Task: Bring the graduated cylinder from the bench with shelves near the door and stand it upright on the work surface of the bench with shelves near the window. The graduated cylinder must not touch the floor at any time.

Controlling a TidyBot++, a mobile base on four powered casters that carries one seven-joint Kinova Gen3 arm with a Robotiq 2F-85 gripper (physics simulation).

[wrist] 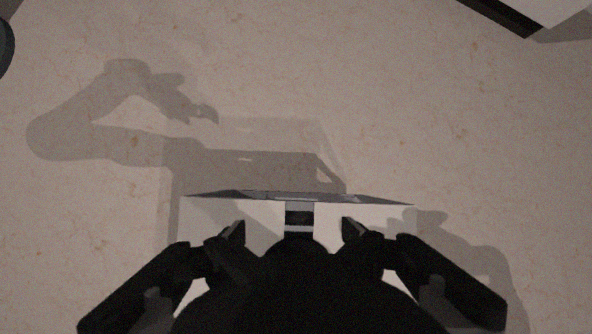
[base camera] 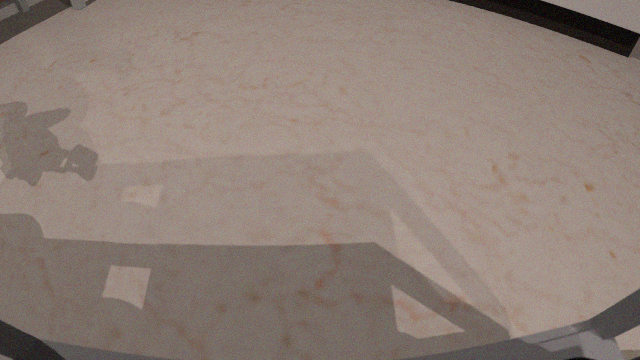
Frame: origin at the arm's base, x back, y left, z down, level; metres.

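Where they show: gripper, fingertip midpoint: [wrist: 293, 229].
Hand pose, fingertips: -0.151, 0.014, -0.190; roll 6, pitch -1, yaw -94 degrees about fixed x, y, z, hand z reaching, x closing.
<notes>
After its pixels a point has its place, as x, y, z.
My gripper [wrist: 293, 229] {-0.151, 0.014, -0.190} is open and empty in the wrist view, its two black fingers wide apart above the robot's own base [wrist: 220, 220] {-0.105, 0.162, 0.014}. The graduated cylinder does not show in the base camera view or the wrist view. Neither the work surface of the bench near the door nor that of the bench near the window can be made out in these views.
A dark-edged low piece [base camera: 560, 22] {-1.103, -0.898, 0.357} [wrist: 505, 19] {-1.043, -1.024, 0.367} with a pale surface beside it is at the top right. Grey leg-like parts [base camera: 77, 3] {-1.533, 1.064, 0.363} show at the base view's top left. A dark rounded object [wrist: 5, 47] {-0.773, 1.440, 0.368} is at the wrist view's left edge. Arm and base shadows fall on the floor.
</notes>
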